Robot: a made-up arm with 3 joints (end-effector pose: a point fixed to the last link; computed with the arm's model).
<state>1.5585 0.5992 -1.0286</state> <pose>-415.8 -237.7 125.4 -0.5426 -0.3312 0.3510 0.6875</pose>
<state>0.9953 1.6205 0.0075</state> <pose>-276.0 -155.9 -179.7 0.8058 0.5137 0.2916 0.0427</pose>
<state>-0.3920 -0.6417 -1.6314</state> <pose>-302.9 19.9 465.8 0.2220 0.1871 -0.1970 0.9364</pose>
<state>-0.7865 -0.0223 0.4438</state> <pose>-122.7 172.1 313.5 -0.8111 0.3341 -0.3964 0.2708</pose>
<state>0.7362 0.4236 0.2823</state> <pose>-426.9 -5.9 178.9 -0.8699 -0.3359 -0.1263 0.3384</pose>
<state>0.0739 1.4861 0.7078</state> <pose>-263.7 9.5 -156.0 0.8629 0.1440 0.1973 0.4423</pose>
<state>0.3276 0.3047 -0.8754</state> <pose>-372.6 100.7 212.5 -0.6003 0.0401 -0.0953 0.7931</pose>
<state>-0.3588 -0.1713 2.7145</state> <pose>-248.3 129.4 373.3 0.7999 0.0719 0.0334 0.5949</pose>
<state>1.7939 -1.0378 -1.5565</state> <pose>15.0 -238.5 498.2 0.0234 0.4392 0.7297 0.5236</pose>
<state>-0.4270 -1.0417 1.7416</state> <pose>-365.8 -117.3 481.1 -0.9163 0.1089 -0.3195 0.2157</pose>
